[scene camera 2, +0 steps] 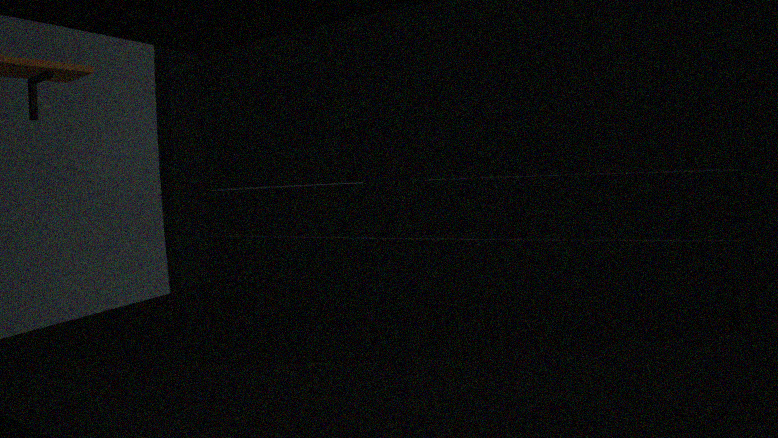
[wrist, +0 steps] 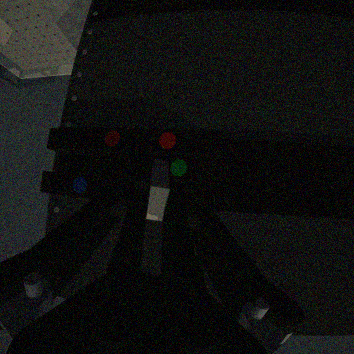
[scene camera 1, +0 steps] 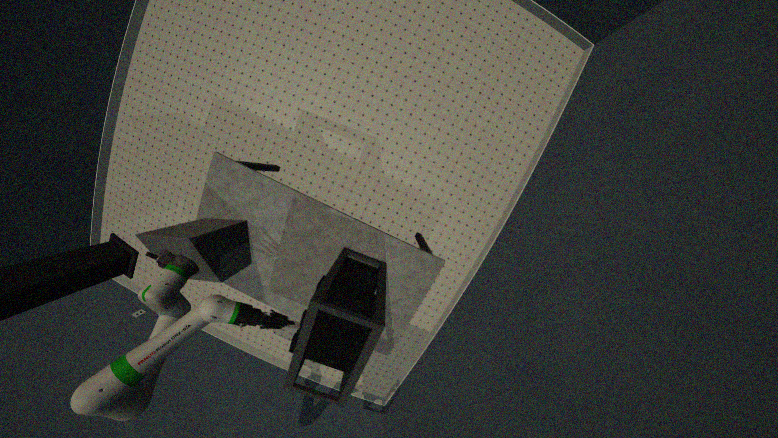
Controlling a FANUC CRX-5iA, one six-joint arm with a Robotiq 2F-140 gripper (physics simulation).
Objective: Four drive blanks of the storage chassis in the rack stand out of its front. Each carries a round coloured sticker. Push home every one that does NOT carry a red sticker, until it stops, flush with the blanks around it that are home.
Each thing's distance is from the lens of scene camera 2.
dark rack (scene camera 2: 636,297): 37 cm
